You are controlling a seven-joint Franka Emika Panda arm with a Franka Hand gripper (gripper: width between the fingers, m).
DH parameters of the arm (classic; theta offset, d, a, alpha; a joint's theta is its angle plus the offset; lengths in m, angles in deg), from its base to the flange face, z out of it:
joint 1: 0 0.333 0 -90
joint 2: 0 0 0 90
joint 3: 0 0.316 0.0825 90
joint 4: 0 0 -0.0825 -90
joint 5: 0 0.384 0 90
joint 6: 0 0 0.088 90
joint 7: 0 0.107 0 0
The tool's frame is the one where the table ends.
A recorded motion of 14 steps. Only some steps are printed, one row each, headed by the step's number.
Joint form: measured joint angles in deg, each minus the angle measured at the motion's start. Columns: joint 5, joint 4, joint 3, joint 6, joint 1, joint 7, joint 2.
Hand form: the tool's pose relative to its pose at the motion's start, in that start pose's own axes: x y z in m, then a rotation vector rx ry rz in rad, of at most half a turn. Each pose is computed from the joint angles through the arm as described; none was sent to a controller.
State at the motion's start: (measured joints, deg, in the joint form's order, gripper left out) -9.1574 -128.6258 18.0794 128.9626 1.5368 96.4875 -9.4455
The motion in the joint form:
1: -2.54 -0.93 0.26 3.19 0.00 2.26 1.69
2: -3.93 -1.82 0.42 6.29 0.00 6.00 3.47
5: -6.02 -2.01 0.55 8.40 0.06 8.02 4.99
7: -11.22 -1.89 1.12 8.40 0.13 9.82 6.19
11: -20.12 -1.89 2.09 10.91 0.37 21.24 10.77
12: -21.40 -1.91 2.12 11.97 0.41 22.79 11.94
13: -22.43 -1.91 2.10 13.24 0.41 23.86 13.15
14: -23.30 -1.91 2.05 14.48 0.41 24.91 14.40
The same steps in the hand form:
1: -0.0046 -0.0017 0.0164 0.0163 0.0172 0.0004
2: -0.0093 -0.0027 0.0333 0.0285 0.0157 0.0398
5: -0.0134 -0.0051 0.0442 0.0420 0.0245 0.0416
7: -0.0198 -0.0054 0.0528 0.0411 0.0770 -0.0062
11: -0.0380 -0.0059 0.0864 0.0526 0.1276 0.0413
12: -0.0414 -0.0062 0.0948 0.0568 0.1257 0.0451
13: -0.0443 -0.0066 0.1033 0.0617 0.1191 0.0450
14: -0.0471 -0.0068 0.1122 0.0645 0.1105 0.0471

